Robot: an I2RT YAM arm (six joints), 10 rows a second.
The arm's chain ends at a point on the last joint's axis. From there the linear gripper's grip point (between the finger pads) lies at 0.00 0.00 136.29 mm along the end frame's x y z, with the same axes.
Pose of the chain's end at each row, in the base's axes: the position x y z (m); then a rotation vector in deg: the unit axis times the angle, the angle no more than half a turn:
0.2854 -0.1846 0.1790 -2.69 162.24 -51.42
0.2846 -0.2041 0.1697 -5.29 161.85 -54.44
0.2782 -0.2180 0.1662 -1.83 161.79 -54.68
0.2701 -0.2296 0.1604 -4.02 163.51 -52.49
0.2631 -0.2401 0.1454 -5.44 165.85 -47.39
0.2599 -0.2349 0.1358 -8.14 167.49 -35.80
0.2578 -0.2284 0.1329 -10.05 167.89 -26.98
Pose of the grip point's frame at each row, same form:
0.3088 -0.2621 0.0694 -2.69 162.24 -51.42
0.3078 -0.2852 0.0626 -5.29 161.85 -54.44
0.2998 -0.2999 0.0594 -1.83 161.79 -54.68
0.2906 -0.3080 0.0508 -4.02 163.51 -52.49
0.2824 -0.3112 0.0307 -5.44 165.85 -47.39
0.2823 -0.2892 0.0128 -8.14 167.49 -35.80
0.2829 -0.2693 0.0053 -10.05 167.89 -26.98

